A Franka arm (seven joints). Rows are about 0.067 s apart.
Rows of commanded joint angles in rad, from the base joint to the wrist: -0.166 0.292 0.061 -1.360 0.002 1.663 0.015; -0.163 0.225 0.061 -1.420 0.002 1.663 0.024; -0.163 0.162 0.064 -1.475 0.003 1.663 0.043; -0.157 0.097 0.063 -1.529 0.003 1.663 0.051; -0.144 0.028 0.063 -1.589 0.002 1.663 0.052; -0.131 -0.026 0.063 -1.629 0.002 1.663 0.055; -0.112 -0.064 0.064 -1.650 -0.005 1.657 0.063; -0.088 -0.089 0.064 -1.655 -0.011 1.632 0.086; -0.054 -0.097 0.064 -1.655 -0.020 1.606 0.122
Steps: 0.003 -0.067 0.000 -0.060 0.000 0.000 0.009; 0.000 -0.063 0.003 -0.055 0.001 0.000 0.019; 0.006 -0.065 -0.001 -0.054 0.000 0.000 0.008; 0.013 -0.069 0.000 -0.060 -0.001 0.000 0.001; 0.013 -0.054 0.000 -0.040 0.000 0.000 0.003; 0.019 -0.038 0.001 -0.021 -0.007 -0.006 0.008; 0.024 -0.025 0.000 -0.005 -0.006 -0.025 0.023; 0.034 -0.008 0.000 0.000 -0.009 -0.026 0.036
